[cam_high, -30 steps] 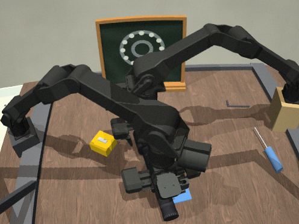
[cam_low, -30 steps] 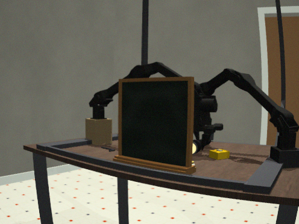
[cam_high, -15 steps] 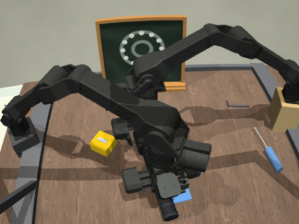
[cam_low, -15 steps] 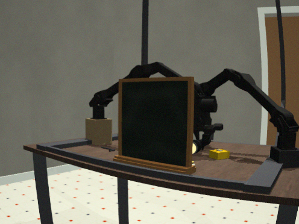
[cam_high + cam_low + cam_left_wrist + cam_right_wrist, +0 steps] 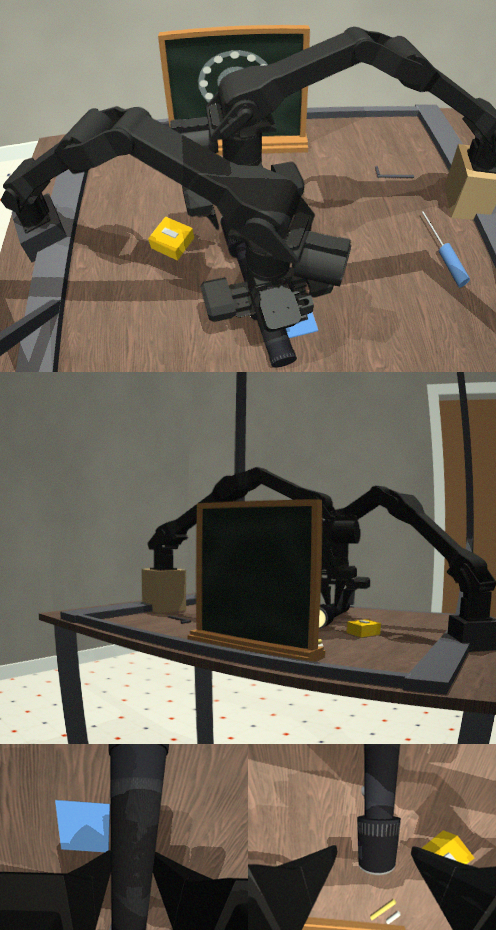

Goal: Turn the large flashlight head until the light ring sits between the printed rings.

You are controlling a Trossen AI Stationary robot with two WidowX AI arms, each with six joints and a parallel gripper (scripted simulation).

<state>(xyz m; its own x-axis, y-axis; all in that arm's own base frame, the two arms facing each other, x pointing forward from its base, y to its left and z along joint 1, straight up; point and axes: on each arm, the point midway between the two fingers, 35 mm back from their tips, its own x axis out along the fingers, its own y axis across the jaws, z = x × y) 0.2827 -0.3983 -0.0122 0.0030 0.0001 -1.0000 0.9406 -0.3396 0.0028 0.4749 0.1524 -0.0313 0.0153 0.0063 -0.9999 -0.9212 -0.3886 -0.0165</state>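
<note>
My right gripper is now 13 cm to the right of the yellow block, 7 cm above it and 1 cm short of it. Round my right hand: blue card: 18 cm behind, 9 cm below, 7 cm to the right.
The blue card is 5 cm to the right of my left hand, 5 cm below it and 1 cm behind it. Also, from my left hand: yellow block (18 cm ahead, 16 cm to the left, 3 cm below).
</note>
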